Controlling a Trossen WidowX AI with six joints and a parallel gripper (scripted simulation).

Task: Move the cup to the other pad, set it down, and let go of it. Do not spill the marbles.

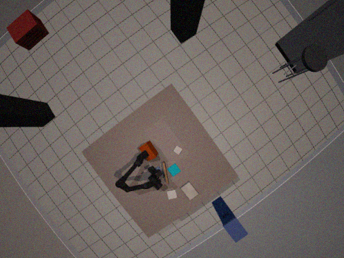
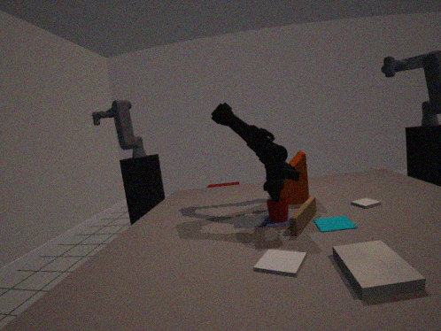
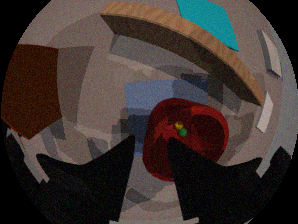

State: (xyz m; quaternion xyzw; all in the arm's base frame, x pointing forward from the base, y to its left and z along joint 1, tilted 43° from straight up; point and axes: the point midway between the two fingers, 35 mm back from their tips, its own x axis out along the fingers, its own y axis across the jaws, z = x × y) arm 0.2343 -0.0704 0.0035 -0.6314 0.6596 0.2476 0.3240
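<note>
Right now my gripper tip is 3 cm short of the dark red cup and 1 cm above it. Round my gripper tip: green marble: 4 cm ahead, 3 cm below, 1 cm to the right; blue pad: 6 cm below, 3 cm ahead; wooden bar: 8 cm to the left, 7 cm ahead, 3 cm below.
</note>
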